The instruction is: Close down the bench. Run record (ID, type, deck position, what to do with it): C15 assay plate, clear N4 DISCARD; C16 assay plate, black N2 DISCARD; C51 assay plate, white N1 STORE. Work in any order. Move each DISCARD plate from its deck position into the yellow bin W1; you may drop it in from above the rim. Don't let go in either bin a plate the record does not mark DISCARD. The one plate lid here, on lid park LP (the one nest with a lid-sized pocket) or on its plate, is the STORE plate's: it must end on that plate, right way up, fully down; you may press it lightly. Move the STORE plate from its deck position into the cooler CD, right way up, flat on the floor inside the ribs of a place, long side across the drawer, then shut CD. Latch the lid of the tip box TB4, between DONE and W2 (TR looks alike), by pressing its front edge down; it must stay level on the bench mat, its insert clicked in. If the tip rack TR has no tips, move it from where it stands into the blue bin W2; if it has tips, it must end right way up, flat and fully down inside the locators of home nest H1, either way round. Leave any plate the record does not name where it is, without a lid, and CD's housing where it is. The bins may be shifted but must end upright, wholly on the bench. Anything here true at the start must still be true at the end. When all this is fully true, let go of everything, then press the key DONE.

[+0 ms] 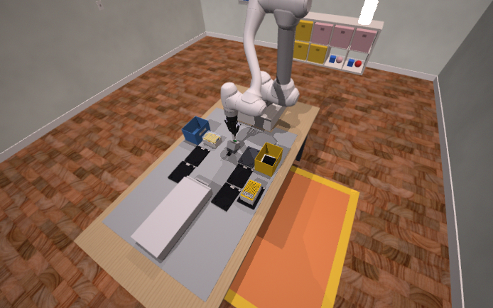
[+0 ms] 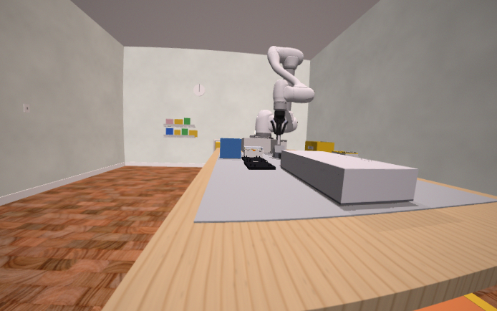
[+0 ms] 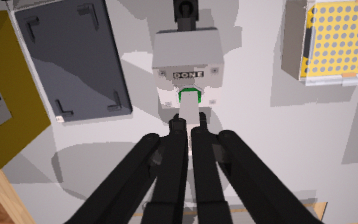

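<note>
My gripper is now 6 cm above the done key. Also, from my hand: tip box TB4 (7 cm ahead, 18 cm to the right, 8 cm below); grey lid park (1 cm ahead, 16 cm to the left, 12 cm below); black nest N3 (19 cm ahead, 20 cm to the left, 12 cm below).
</note>
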